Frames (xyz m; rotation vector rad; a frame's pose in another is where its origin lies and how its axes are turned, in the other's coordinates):
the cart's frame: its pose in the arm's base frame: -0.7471 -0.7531 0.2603 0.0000 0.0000 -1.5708
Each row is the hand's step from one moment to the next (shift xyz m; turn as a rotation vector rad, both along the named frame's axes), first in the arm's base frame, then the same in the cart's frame.
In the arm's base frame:
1: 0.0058 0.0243 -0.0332 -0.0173 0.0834 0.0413
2: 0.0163 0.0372 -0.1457 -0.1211 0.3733 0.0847
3: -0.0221 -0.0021 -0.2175 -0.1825 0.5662 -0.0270
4: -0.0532 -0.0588 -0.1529 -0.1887 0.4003 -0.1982
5: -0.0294 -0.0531 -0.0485 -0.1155 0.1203 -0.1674
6: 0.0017 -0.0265 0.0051 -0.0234 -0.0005 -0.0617
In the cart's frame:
1: -0.0243 0.0058 -0.0332 -0.0834 -0.0173 0.0413
2: -0.0372 0.0163 -0.1457 -0.3733 -0.1211 0.0847
3: 0.0021 -0.0221 -0.2175 -0.5662 -0.1825 -0.0270
4: 0.0588 -0.0532 -0.1529 -0.4003 -0.1887 -0.1982
5: 0.0531 -0.0294 -0.0485 -0.1203 -0.1155 -0.1674
6: 0.0265 0.0017 0.0051 0.0005 -0.0234 -0.0617

